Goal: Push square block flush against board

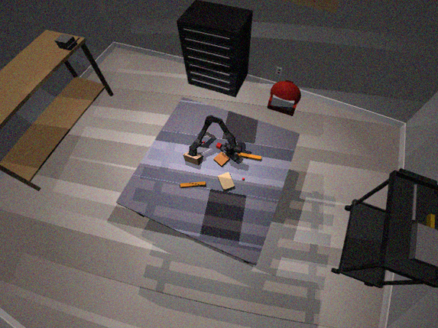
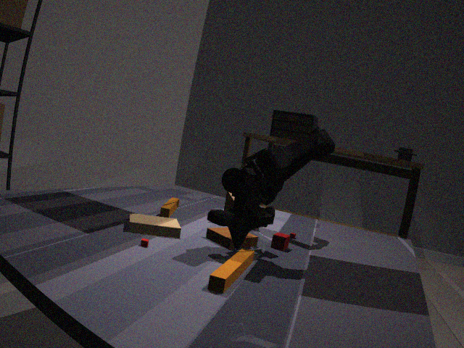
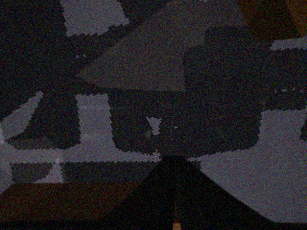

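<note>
Now: the board 23 cm to the right of my gripper tip, 9 cm ahead of it and 1 cm above it. Round my gripper tip: darker brown block (6 cm behind, 5 cm to the right, 1 cm above).
</note>
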